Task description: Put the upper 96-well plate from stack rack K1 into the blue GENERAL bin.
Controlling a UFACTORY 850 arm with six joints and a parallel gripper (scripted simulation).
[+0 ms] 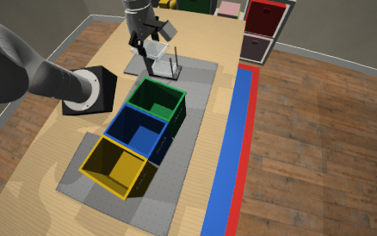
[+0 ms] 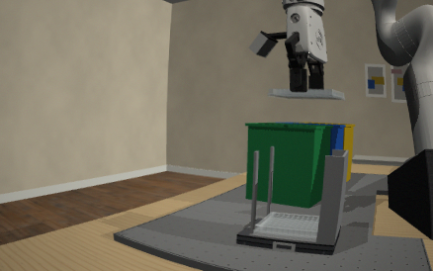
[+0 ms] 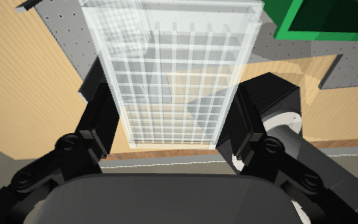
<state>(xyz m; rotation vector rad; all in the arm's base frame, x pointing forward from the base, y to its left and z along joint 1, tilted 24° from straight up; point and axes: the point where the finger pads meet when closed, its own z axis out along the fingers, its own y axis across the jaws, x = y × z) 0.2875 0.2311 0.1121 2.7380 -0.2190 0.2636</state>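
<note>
The blue bin lies 300 mm to the right of my hand, 160 mm below it and 50 mm ahead of it. From my hand the other things lie so: yellow bin 430 mm to the right, 160 mm below, 30 mm ahead; then green bin 170 mm to the right, 160 mm below, 80 mm ahead.
</note>
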